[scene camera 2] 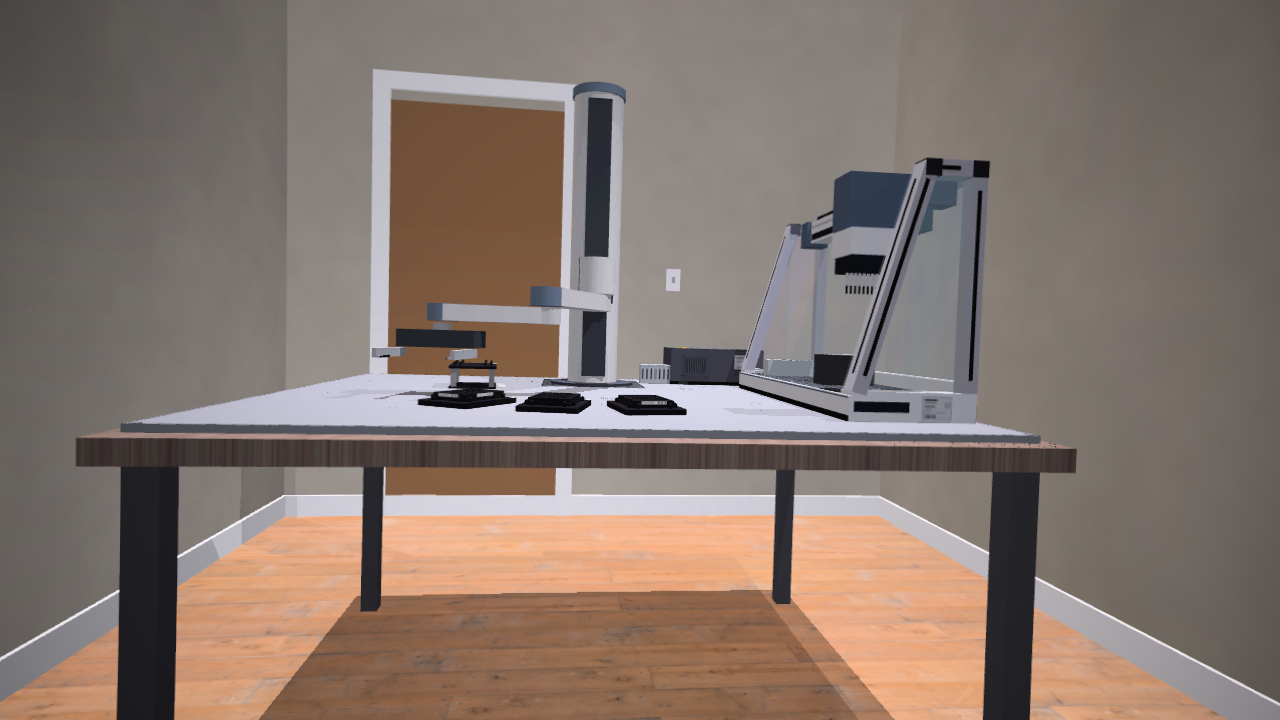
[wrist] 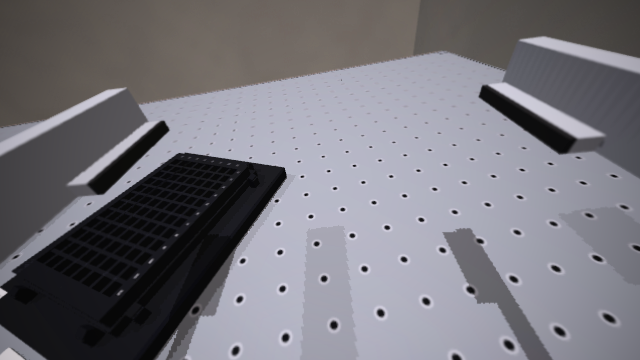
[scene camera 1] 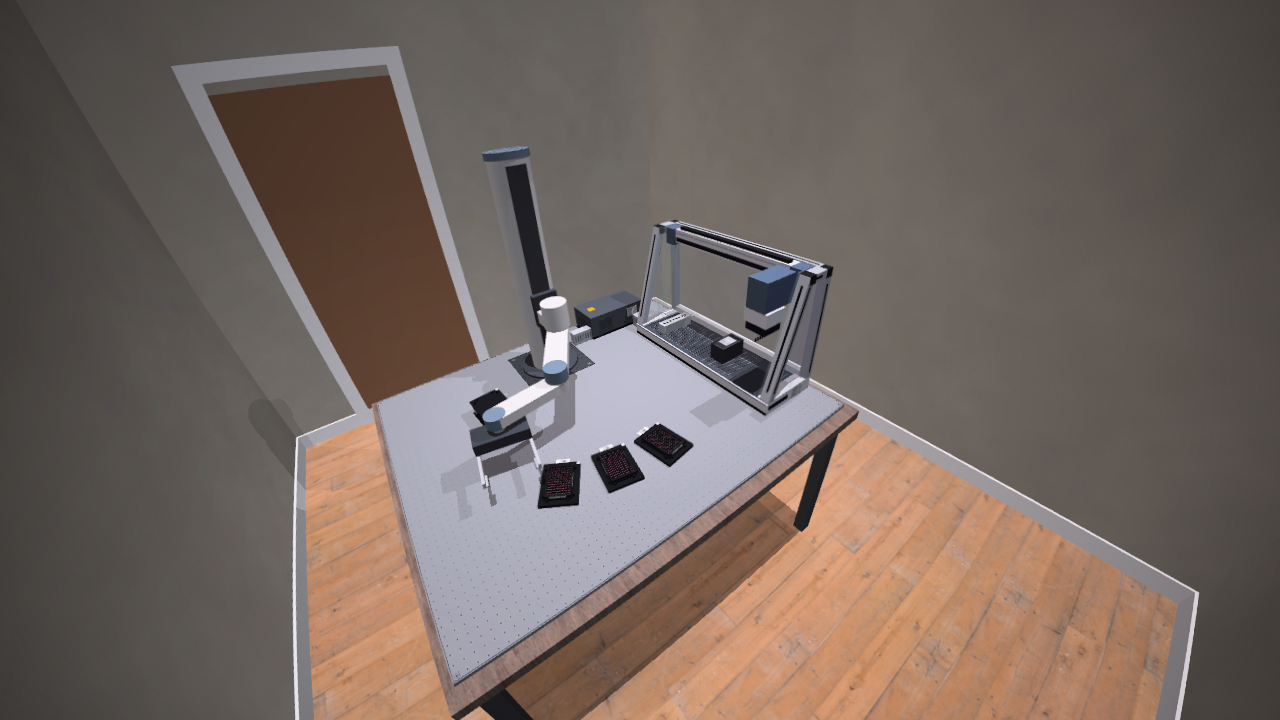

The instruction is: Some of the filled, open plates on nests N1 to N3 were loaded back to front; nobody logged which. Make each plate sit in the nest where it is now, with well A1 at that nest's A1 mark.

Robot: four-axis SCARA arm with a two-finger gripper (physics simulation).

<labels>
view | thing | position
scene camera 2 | my gripper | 412, 354
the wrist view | my gripper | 314, 90
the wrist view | nest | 42, 321
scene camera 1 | my gripper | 512, 476
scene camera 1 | nest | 574, 501
</labels>
